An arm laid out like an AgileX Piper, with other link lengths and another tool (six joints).
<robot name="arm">
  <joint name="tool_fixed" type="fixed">
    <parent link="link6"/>
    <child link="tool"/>
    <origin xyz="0.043 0.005 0.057" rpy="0 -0.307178 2.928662"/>
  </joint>
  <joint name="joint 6" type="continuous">
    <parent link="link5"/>
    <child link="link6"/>
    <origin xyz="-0.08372 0 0" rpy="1.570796 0 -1.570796"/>
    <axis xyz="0 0 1"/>
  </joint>
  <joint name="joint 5" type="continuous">
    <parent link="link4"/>
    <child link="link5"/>
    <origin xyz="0 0 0" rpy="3.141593 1.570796 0"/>
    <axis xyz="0 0 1"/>
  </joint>
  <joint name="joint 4" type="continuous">
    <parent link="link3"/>
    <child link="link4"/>
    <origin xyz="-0.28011 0.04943 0" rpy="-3.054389 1.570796 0"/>
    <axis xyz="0 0 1"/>
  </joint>
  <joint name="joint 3" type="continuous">
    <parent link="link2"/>
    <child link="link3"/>
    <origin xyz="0.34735 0.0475 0"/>
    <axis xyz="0 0 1"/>
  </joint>
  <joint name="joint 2" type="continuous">
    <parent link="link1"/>
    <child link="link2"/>
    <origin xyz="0 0 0" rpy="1.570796 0 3.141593"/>
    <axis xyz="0 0 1"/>
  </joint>
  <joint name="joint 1" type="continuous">
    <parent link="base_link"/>
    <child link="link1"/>
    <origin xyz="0 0 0.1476"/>
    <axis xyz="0 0 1"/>
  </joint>
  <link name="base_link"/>
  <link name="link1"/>
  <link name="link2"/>
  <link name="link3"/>
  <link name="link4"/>
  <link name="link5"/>
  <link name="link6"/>
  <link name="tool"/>
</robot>
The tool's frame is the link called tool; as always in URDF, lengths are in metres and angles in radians. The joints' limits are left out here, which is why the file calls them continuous.
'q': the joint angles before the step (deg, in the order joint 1, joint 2, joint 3, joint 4, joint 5, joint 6). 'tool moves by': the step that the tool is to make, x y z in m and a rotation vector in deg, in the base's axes. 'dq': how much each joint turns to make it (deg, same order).
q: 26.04 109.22 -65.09 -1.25 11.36 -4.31
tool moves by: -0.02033 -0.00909 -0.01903 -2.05 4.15 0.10
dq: 0.11 -0.03 3.77 0.01 0.89 -0.02
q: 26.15 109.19 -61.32 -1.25 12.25 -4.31
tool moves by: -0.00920 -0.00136 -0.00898 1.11 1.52 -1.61
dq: 0.00 0.00 2.16 2.30 -1.29 0.01
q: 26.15 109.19 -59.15 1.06 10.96 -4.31
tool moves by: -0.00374 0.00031 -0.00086 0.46 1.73 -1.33
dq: 0.00 0.00 -0.01 1.07 1.35 0.72
